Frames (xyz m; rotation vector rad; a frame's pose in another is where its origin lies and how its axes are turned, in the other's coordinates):
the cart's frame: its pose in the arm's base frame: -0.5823 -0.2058 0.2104 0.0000 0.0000 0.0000
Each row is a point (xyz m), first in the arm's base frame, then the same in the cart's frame.
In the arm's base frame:
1: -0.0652 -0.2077 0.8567
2: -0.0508 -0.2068 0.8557
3: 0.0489 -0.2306 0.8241
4: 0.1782 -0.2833 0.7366
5: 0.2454 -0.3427 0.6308
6: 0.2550 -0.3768 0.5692
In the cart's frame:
1: 0.5171 -0.0019 0.6463
2: 0.5315 -0.0010 0.6453
3: 0.6312 -0.0248 0.6137
4: 0.7605 -0.0775 0.5262
5: 0.8277 -0.1369 0.4204
6: 0.8373 -0.1710 0.3588

